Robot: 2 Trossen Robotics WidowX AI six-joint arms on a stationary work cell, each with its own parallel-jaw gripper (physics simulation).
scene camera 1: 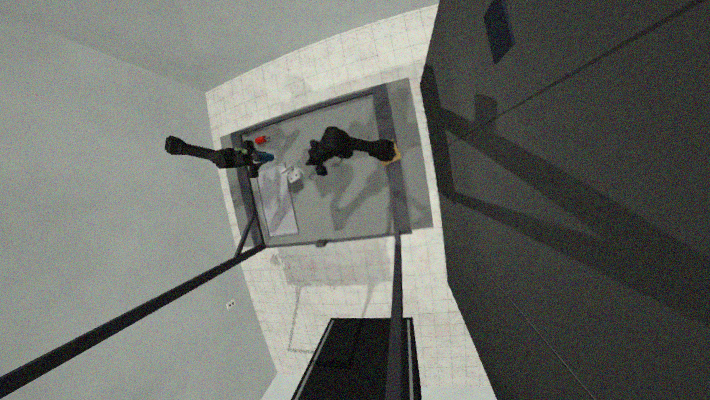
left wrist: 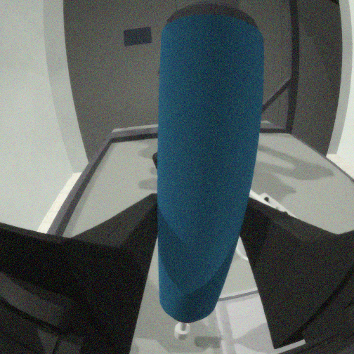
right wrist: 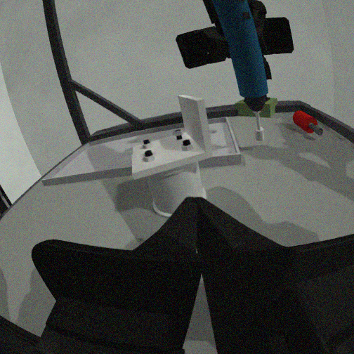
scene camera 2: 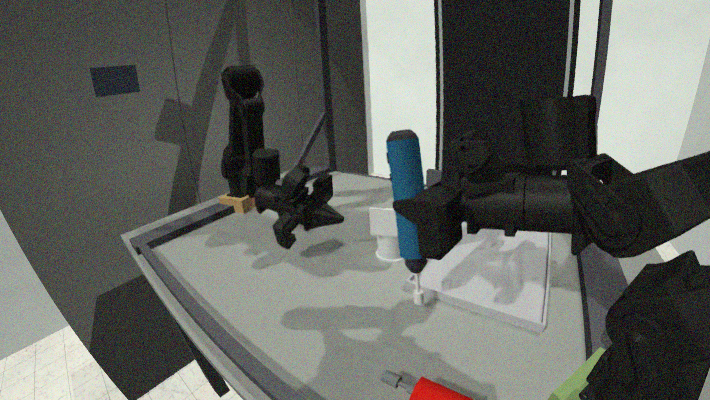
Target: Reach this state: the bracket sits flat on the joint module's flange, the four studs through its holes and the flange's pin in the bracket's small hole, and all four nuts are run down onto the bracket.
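Places are measured from the left arm's base along level axes (x right, y up, z back), in centimetres.
Pixels of known places: left gripper, between the fingertips: (scene camera 1: 266, 157) (scene camera 2: 402, 201); right gripper, between the fingertips: (scene camera 1: 306, 164) (scene camera 2: 343, 220); right arm's base, origin of its link: (scene camera 1: 387, 152) (scene camera 2: 241, 193).
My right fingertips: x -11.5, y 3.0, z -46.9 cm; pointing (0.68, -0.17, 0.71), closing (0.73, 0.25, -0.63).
Ahead of a thing's pixels: the offset from my right fingertips to its top centre.
The white L-shaped bracket (scene camera 1: 295, 176) (scene camera 2: 382, 221) (right wrist: 167, 161) lies over the top of the white joint module @(dz +5.8, dx +7.6, dy +0.7 cm) (scene camera 2: 388, 249) (right wrist: 175, 192), its wall upright. In the right wrist view four dark stud tops stand above its plate, with light collars around them; how far down the nuts sit is too small to tell. The pin and the flange contact are hidden. My left gripper (scene camera 2: 409, 206) (left wrist: 198, 202) is shut on the blue driver @(dz +19.1, dx +3.1, dy +19.2 cm) (scene camera 1: 266, 157) (scene camera 2: 406, 180) (left wrist: 210, 125) (right wrist: 246, 65), held upright with its white socket tip down, apart from the bracket. My right gripper (scene camera 2: 342, 218) (right wrist: 192, 204) is shut and empty, beside the module.
A shallow pale tray @(dz +14.6, dx +28.1, dy -5.1 cm) (scene camera 1: 284, 234) (scene camera 2: 490, 314) (right wrist: 90, 177) lies behind the module in the right wrist view. A red tool @(dz +34.3, dx -4.0, dy -3.3 cm) (scene camera 1: 260, 139) (scene camera 2: 440, 391) (right wrist: 304, 121) lies on the table near the left arm. Dark rails edge the table.
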